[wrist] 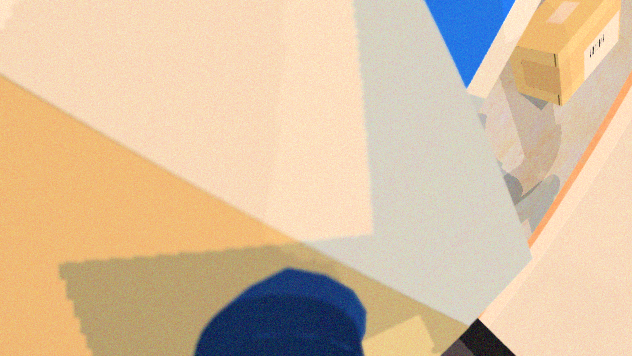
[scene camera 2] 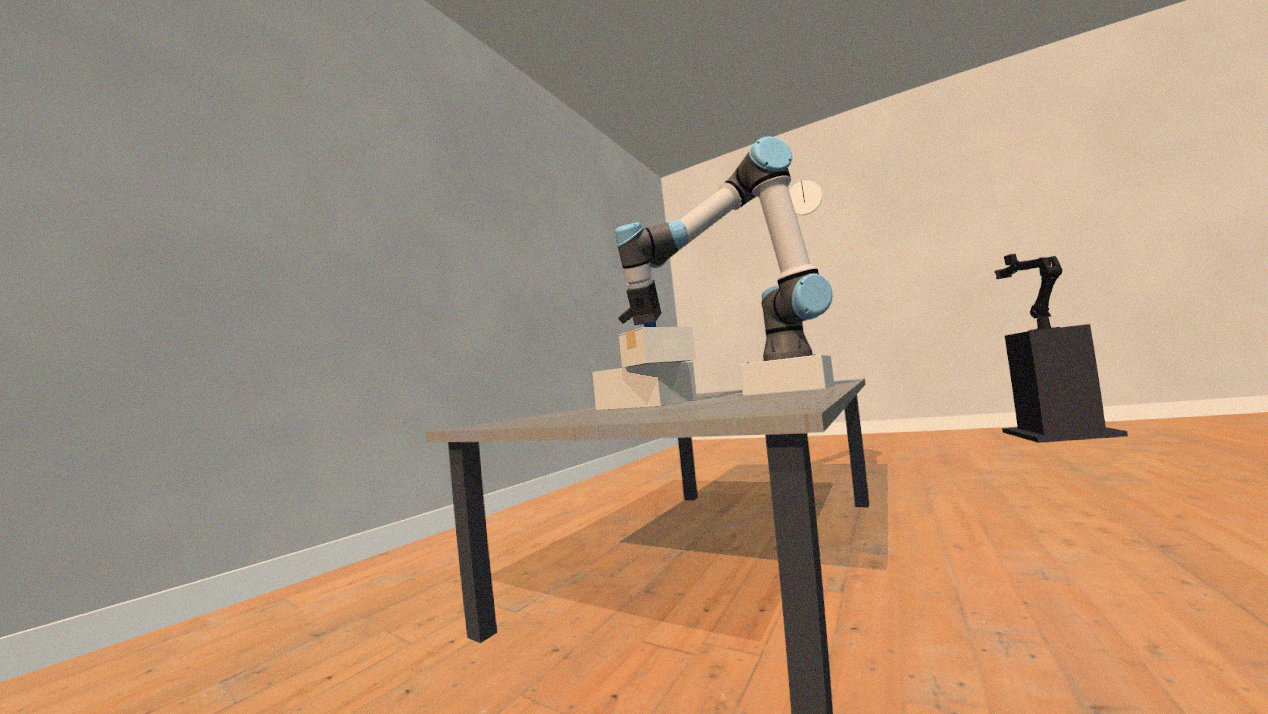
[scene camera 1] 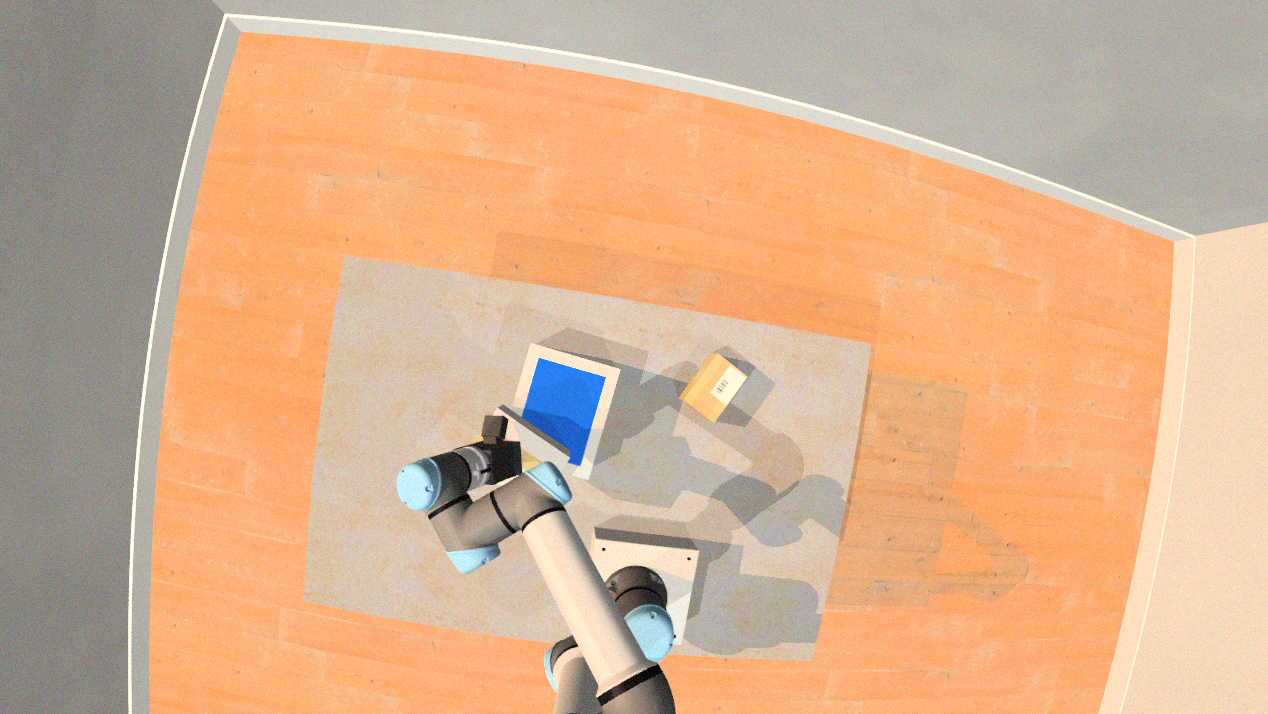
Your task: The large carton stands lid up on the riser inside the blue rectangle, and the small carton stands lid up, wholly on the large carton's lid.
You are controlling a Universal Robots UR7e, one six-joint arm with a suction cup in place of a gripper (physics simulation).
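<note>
The large carton (wrist: 176, 110) (scene camera 2: 660, 344) is cream with a tan tape band on its lid. It stands at the near-left edge of the riser (scene camera 1: 531, 364) (scene camera 2: 620, 387). In the overhead view my wrist hides it except for a grey side (scene camera 1: 536, 432). My blue suction cup (wrist: 283, 309) (scene camera 2: 640, 320) presses down on the tape band of the lid. The blue rectangle (scene camera 1: 563, 407) (wrist: 468, 30) on the riser is bare. The small brown carton (scene camera 1: 716, 387) (wrist: 561, 48) lies on the table to the right of the riser, its label showing from above.
The arm's base plinth (scene camera 1: 647, 554) (scene camera 2: 784, 373) stands on the table (scene camera 1: 398, 354) (scene camera 2: 664, 417) near its front edge. A black pedestal (scene camera 2: 1055, 381) with a small dark arm stands on the floor by the far wall.
</note>
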